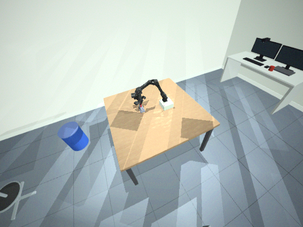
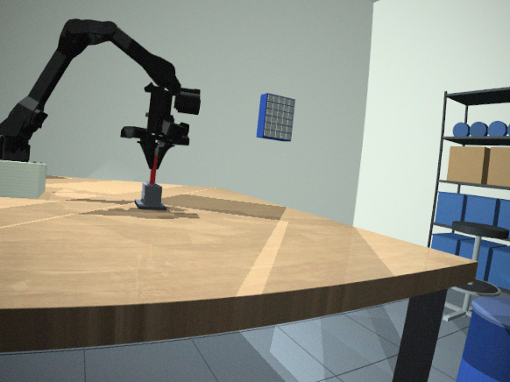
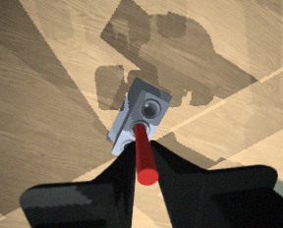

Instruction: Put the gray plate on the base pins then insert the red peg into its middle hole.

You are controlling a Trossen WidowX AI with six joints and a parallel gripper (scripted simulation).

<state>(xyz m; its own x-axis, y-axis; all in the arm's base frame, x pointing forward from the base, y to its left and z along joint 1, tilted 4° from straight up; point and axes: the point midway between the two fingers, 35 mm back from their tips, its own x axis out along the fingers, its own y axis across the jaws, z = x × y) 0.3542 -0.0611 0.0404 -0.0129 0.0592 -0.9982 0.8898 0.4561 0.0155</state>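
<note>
Now: the red peg right at my gripper tip. From my gripper tip the other things lie so: base 90 mm below; then gray plate 50 mm below.
</note>
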